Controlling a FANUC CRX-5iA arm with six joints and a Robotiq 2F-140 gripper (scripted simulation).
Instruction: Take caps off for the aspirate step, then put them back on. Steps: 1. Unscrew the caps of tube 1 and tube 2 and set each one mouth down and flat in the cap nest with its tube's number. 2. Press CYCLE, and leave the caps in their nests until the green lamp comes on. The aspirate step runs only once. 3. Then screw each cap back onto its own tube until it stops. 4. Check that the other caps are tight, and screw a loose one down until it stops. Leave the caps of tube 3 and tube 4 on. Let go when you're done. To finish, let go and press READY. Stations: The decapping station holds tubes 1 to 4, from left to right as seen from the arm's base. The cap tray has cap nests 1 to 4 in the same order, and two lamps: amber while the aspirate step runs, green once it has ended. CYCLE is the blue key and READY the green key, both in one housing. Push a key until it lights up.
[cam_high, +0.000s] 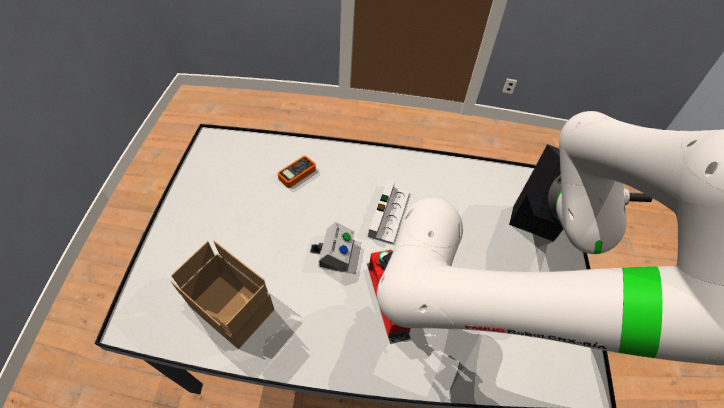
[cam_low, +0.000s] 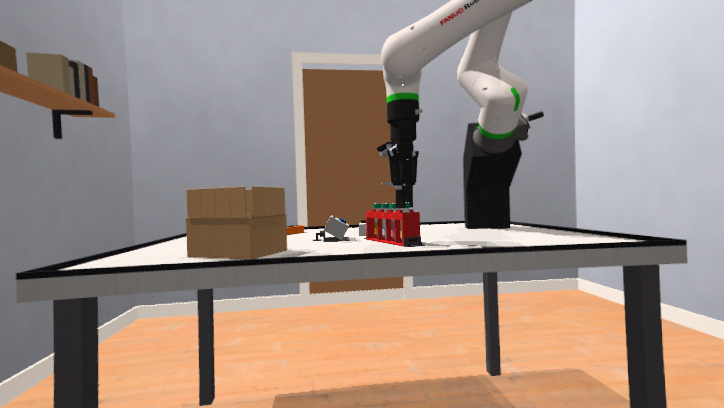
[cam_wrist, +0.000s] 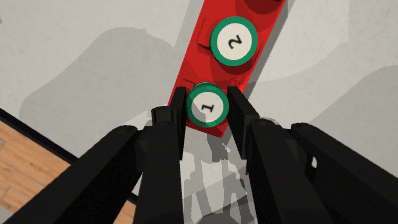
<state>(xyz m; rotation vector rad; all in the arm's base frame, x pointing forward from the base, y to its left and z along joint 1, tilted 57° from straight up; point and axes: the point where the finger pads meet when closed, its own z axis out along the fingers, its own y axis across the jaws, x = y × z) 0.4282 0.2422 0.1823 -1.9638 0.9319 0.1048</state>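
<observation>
Now: the cap 1 3 cm below my hand. Also, from my hand: cap 2: 5 cm to the right, 3 cm below, 2 cm ahead; cap 3: 9 cm to the right, 5 cm ahead, 3 cm below; cap 4: 14 cm to the right, 7 cm ahead, 3 cm below.
</observation>
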